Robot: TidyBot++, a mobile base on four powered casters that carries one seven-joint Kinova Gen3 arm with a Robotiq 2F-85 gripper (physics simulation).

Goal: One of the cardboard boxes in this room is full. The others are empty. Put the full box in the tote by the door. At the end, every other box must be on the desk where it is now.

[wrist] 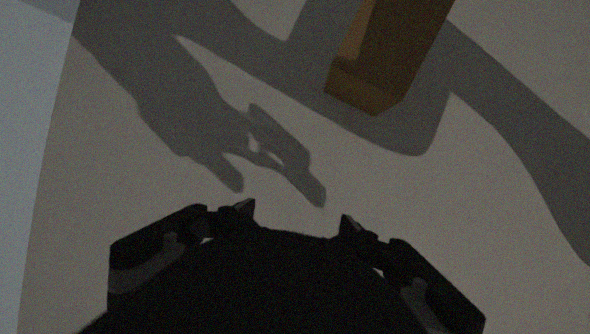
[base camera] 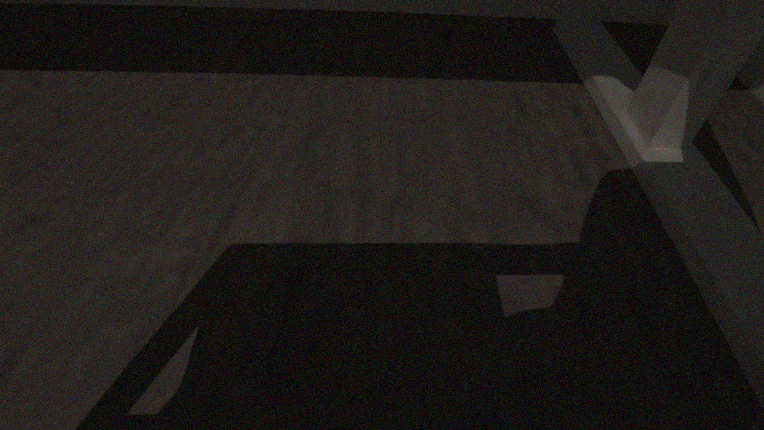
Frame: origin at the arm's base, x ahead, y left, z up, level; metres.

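Seen in the pictures: gripper, fingertip midpoint: [wrist: 296, 216].
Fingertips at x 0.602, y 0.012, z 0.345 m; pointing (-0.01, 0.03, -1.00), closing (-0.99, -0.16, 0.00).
A point is followed by its place in that frame.
A brown cardboard box [wrist: 387, 55] {x 0.577, y -0.136, z 0.373 m} stands on the pale desk top [wrist: 475, 200] {x 0.423, y -0.057, z 0.323 m} at the upper part of the wrist view, partly cut off by the view's top edge. My gripper [wrist: 296, 216] {x 0.602, y 0.012, z 0.345 m} is open and empty above the desk top, with the box ahead of its fingertips and apart from them. Whether the box is full cannot be told. The tote and the door do not show in either view.
Shadows of my arm and gripper fall across the desk top and the box. A pale bluish surface [wrist: 30, 125] {x 0.995, y 0.029, z 0.314 m} lies along the left of the wrist view. In the dark base camera view, grey slanting beams [base camera: 689, 224] {x 0.381, y -0.326, z -0.372 m} cross at the right above a wood floor [base camera: 347, 160] {x 0.511, y 0.035, z -0.397 m}.
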